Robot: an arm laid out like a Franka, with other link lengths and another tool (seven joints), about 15 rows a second.
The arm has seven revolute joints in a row. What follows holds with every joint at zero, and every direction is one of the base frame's. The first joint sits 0.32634 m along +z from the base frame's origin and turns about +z. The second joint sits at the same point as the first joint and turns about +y. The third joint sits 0.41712 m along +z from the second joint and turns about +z. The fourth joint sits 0.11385 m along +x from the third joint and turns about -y. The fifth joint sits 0.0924 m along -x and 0.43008 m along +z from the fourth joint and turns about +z. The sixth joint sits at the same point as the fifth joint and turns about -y. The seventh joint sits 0.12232 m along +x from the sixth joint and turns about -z. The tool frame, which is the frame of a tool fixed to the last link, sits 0.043 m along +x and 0.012 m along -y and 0.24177 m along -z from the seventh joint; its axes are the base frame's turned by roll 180, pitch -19.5 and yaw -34.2 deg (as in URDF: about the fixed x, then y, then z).
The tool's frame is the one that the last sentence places.
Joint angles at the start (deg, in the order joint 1, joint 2, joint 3, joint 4, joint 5, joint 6, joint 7):
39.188 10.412 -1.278 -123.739 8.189 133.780 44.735
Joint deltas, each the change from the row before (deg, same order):
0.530 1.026 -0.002 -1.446 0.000 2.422 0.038
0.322 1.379 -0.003 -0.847 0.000 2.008 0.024
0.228 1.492 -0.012 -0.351 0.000 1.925 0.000
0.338 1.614 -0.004 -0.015 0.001 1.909 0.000
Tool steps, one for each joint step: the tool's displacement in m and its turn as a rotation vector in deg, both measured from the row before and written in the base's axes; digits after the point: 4 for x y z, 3 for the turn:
-0.0058 0.0014 -0.0193 -0.259 -0.105 0.252
-0.0028 0.0008 -0.0191 -0.339 0.036 0.108
0.0004 0.0019 -0.0163 -0.150 -0.203 0.047
0.0013 0.0045 -0.0150 -0.027 -0.360 0.175

